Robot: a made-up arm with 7 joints.
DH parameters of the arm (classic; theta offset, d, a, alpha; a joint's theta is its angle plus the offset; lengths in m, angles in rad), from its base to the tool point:
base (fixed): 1.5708 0.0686 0 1.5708
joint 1: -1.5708 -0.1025 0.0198 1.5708
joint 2: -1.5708 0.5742 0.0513 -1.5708
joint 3: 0 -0.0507 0.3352 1.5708
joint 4: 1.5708 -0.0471 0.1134 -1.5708
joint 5: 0 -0.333 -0.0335 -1.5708
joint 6: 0 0.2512 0.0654 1.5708
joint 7: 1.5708 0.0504 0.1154 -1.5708
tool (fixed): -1.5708 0.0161 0 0
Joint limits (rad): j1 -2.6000..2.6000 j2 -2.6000..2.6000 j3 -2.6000..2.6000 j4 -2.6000..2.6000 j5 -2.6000..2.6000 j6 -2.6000..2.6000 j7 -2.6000..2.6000
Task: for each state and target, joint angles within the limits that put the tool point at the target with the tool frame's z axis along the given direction. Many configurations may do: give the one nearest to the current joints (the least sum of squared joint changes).
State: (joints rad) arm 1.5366 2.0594 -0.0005 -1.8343 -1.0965 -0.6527 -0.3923
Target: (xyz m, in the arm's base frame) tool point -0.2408 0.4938 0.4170 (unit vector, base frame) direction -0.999 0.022 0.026
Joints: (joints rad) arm 2.1499 2.0870 0.5598 -1.8189 -1.0109 -1.2652 -0.0003
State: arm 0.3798 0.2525 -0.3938 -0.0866 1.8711 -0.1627 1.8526
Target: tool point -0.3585 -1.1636 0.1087 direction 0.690 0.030 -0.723
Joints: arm -0.2332 1.0805 -1.0217 0.0269 1.8046 0.0728 1.6943
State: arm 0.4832 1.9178 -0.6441 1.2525 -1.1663 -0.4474 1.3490
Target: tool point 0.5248 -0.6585 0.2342 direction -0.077 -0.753 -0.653
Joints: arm -0.2350 2.4770 -0.7825 0.6755 -1.2617 -0.5829 1.3254
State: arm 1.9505 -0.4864 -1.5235 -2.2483 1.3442 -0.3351 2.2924
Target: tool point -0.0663 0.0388 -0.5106 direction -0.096 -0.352 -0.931
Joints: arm 1.8886 0.0055 -2.0503 -2.6000 1.7668 -0.7197 1.9265
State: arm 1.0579 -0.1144 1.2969 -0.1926 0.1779 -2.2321 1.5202
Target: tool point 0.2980 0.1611 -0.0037 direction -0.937 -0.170 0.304
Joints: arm 1.0081 -0.2680 1.9096 0.1301 0.0969 -2.1704 1.7844
